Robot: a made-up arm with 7 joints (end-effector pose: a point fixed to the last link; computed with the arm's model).
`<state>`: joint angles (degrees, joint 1 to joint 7).
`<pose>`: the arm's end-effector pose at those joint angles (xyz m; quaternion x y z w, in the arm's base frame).
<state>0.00 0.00 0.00 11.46 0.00 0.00 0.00</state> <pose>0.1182 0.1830 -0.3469 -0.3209 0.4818 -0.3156 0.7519</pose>
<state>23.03 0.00 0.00 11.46 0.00 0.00 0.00</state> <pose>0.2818 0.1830 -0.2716 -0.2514 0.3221 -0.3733 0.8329</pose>
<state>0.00 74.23 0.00 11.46 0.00 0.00 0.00</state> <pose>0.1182 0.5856 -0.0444 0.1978 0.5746 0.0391 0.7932</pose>
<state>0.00 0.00 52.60 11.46 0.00 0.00 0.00</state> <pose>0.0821 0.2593 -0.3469 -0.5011 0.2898 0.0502 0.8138</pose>
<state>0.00 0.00 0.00 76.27 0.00 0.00 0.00</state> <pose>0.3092 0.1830 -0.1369 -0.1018 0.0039 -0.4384 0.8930</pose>
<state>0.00 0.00 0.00 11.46 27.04 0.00 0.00</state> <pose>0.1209 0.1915 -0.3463 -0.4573 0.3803 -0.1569 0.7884</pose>
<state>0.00 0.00 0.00 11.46 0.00 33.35 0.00</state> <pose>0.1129 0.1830 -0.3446 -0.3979 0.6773 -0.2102 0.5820</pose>
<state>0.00 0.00 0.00 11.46 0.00 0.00 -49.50</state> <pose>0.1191 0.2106 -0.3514 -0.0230 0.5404 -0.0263 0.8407</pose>
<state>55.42 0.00 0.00 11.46 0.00 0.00 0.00</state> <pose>0.4352 0.1830 -0.0722 -0.1373 0.0770 -0.4286 0.8897</pose>
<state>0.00 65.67 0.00 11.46 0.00 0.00 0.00</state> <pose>0.1182 0.5640 -0.1028 0.1381 0.5760 -0.0039 0.8057</pose>
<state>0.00 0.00 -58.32 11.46 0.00 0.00 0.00</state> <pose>0.0716 0.1028 -0.3469 -0.0454 0.5771 -0.6419 0.5028</pose>
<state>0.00 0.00 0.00 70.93 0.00 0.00 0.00</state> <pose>0.3039 0.1830 -0.1610 -0.1221 0.0455 -0.4332 0.8918</pose>
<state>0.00 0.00 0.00 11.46 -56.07 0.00 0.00</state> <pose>0.1030 0.1739 -0.3500 0.0089 0.6026 -0.5799 0.5482</pose>
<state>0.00 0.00 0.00 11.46 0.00 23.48 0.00</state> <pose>0.1143 0.1830 -0.3456 -0.3784 0.6247 -0.2437 0.6381</pose>
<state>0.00 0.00 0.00 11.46 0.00 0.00 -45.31</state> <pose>0.1192 0.2082 -0.3520 -0.0492 0.5392 -0.0518 0.8391</pose>
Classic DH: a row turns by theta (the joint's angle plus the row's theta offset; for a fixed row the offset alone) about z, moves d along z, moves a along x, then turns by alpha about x. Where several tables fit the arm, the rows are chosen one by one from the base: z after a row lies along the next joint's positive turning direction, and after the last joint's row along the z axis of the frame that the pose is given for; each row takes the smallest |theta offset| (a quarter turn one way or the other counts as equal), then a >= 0, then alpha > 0; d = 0 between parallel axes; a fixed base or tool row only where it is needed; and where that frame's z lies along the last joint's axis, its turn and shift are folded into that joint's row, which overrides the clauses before.
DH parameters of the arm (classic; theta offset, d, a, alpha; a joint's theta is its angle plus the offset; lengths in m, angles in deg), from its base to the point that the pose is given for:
base (fixed): 0 0.0923 0.0152 90
joint 1: -90 -0.1844 0.0219 -90
joint 2: 90 0.0078 0.0002 -90
joint 3: -90 -0.1618 0.0253 90
joint 4: 0 -0.0084 0.0015 -90
joint 5: 0 -0.2547 0.0193 -90
joint 6: -90 0.0088 0.018 90
joint 7: -37.92 -0.1338 -0.0102 -166.93
tool (fixed): 88.55 -0.1405 0 0

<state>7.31 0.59 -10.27 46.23 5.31 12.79 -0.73</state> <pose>0.2897 0.1477 -0.2299 -0.2293 0.2852 -0.4374 0.8215</pose>
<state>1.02 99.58 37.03 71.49 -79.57 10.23 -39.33</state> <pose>0.2493 0.3854 0.2808 0.9208 0.1985 0.3125 0.1230</pose>
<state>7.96 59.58 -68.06 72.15 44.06 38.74 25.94</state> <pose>0.1778 0.2400 -0.2342 -0.2963 0.6694 -0.4869 0.4765</pose>
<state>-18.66 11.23 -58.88 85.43 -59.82 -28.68 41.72</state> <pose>0.0613 -0.0120 -0.1967 -0.2593 -0.0585 0.9640 0.0035</pose>
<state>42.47 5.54 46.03 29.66 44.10 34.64 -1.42</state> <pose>0.3646 0.3485 -0.1148 -0.7138 -0.1616 -0.1272 0.6695</pose>
